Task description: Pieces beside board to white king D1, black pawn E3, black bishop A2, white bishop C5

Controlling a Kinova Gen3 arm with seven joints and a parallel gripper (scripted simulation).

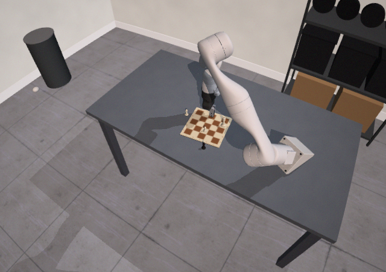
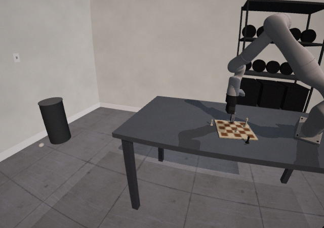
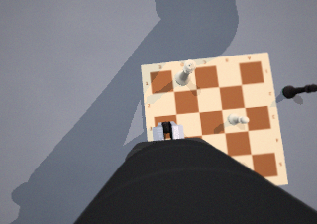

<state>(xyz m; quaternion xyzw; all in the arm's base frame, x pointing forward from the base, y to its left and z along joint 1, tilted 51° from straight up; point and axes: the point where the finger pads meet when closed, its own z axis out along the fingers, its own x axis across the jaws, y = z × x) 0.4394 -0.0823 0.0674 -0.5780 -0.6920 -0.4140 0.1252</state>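
My gripper is now 1 cm above the black pawn. From my hand the other things lie so: chessboard (7 cm to the left, 3 cm below, 3 cm behind); then white bishop (12 cm ahead, 8 cm to the left, 1 cm below); then white king (9 cm behind, 1 cm to the left).
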